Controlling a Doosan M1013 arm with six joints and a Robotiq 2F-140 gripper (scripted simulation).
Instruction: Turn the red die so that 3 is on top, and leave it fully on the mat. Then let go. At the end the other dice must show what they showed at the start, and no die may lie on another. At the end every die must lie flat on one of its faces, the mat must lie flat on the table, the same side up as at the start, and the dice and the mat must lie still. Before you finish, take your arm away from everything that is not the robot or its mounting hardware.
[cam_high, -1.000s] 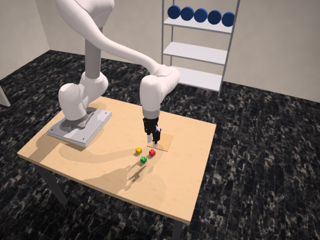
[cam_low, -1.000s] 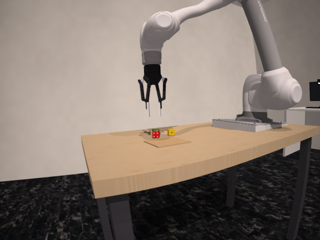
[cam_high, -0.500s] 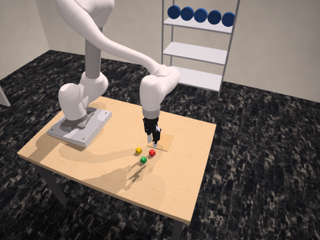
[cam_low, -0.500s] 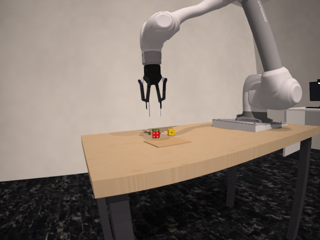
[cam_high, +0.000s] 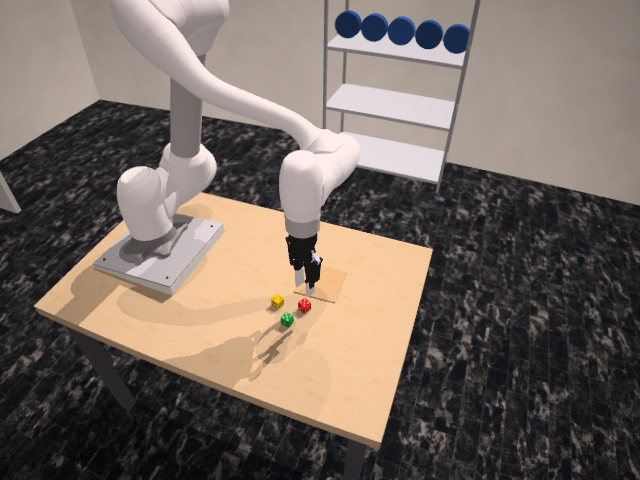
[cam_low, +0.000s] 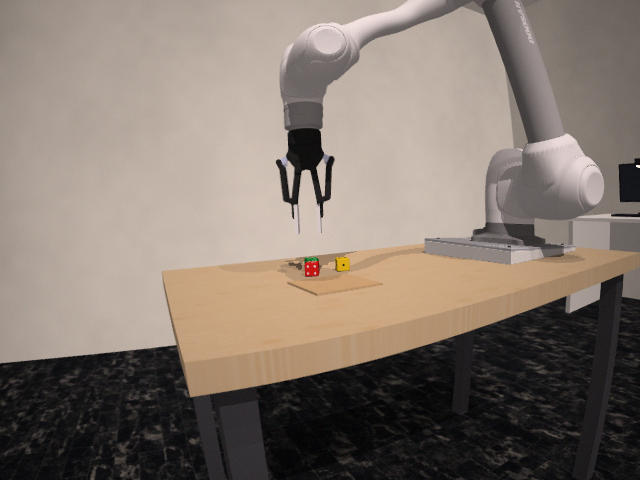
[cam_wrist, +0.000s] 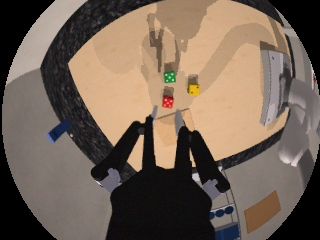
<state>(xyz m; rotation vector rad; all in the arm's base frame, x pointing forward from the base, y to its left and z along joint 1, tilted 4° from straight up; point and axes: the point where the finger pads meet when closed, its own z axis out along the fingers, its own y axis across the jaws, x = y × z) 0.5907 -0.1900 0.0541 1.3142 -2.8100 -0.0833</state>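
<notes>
Now: hand 11 cm above the red die. From my hand the other things lie so: mat: 3 cm ahead, 12 cm to the left, 12 cm below; then green die: 4 cm behind, 6 cm to the right, 11 cm below; then yellow die: 9 cm behind, 11 cm below.
</notes>
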